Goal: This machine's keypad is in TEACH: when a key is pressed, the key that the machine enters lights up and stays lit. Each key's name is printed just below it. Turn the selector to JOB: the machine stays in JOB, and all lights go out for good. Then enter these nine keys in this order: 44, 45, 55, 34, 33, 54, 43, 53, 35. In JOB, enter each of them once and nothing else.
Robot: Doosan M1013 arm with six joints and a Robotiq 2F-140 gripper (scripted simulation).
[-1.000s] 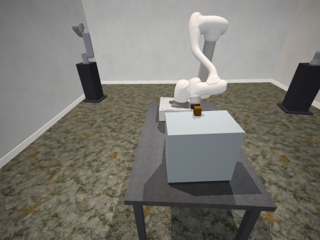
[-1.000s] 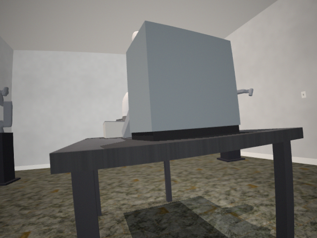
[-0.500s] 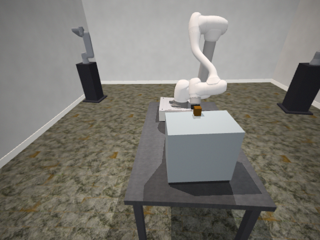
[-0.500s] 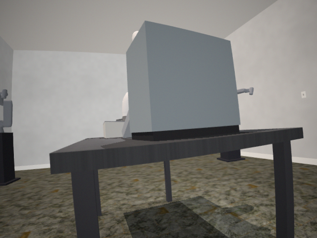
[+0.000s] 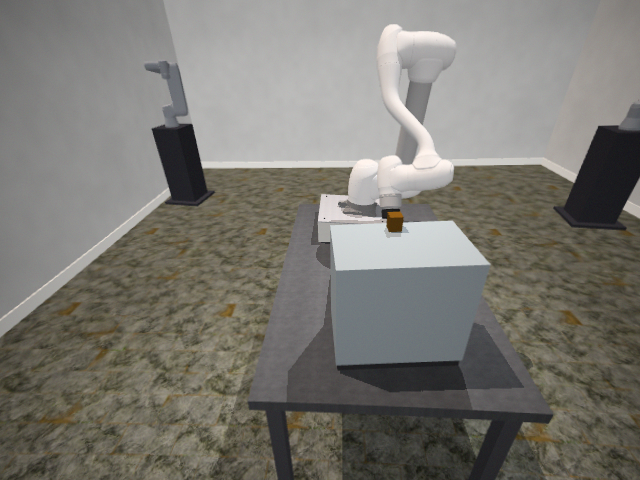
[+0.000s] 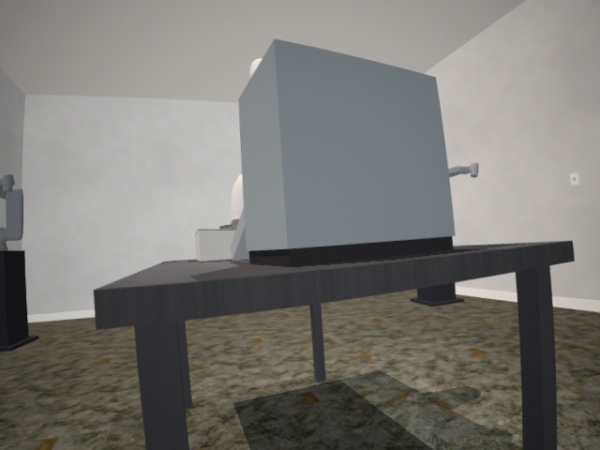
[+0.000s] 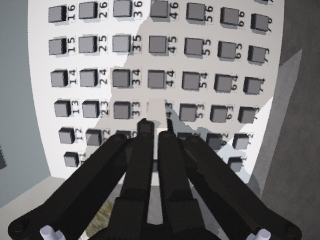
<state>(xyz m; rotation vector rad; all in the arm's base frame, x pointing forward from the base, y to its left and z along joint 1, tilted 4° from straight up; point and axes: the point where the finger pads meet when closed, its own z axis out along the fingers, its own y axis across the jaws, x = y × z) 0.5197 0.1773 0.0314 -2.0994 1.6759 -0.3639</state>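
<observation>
Now: the key 40 mm to the right of my hand and 40 mm below it. From my hand the other things lie so: black selector knob 60 mm ahead, 190 mm to the right, 20 mm below; white keypad panel 60 mm ahead, 70 mm to the right, 60 mm below.
</observation>
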